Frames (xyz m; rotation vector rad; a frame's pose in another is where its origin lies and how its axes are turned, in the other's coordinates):
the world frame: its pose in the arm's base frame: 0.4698 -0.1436 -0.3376 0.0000 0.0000 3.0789
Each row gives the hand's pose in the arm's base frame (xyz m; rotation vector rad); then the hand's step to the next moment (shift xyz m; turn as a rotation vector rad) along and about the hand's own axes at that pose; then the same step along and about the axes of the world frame.
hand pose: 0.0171 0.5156 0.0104 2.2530 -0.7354 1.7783
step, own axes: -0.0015 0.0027 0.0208 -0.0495 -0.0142 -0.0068
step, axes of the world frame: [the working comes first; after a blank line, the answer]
step, axes of the arm's base frame: 0.0164 -0.0109 -0.0075 -0.0071 0.0284 -0.0429

-0.0170 0.0098 -0.0075 0.0089 -0.0279 -0.0429
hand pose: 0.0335 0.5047 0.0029 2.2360 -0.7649 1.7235
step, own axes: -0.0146 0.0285 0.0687 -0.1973 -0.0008 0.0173
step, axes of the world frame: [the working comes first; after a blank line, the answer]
step, axes of the arm's base frame: 0.0398 -0.0523 -0.0378 -0.0204 0.0455 -0.1917

-0.0430 0.0497 -0.0378 0.0232 -0.0442 -0.1917
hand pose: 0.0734 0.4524 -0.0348 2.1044 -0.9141 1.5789
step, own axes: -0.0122 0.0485 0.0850 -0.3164 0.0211 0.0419
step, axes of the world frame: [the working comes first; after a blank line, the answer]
step, axes of the arm's base frame: 0.0258 -0.0849 -0.0430 -0.0377 0.0479 -0.3140

-0.0311 0.0831 -0.0430 0.0407 -0.0454 -0.3140
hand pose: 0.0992 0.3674 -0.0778 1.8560 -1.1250 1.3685
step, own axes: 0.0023 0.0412 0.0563 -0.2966 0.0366 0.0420
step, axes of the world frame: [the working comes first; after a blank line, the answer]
step, axes of the arm's base frame: -0.0092 -0.0671 -0.0171 -0.0488 0.0345 -0.2958

0.0050 0.0675 -0.0171 0.0509 -0.0313 -0.2958
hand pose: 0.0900 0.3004 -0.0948 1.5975 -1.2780 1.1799
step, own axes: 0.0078 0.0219 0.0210 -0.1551 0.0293 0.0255
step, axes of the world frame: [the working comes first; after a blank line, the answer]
step, axes of the arm's base frame: -0.0167 -0.0264 0.0018 -0.0348 0.0126 -0.1556

0.0150 0.0274 0.0018 0.0355 -0.0104 -0.1556
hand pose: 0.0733 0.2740 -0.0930 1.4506 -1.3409 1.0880
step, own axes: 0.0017 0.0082 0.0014 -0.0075 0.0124 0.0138
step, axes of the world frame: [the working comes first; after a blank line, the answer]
step, axes of the arm's base frame: -0.0080 -0.0022 0.0015 -0.0121 -0.0121 -0.0104

0.0079 0.0027 0.0015 0.0113 0.0129 -0.0104
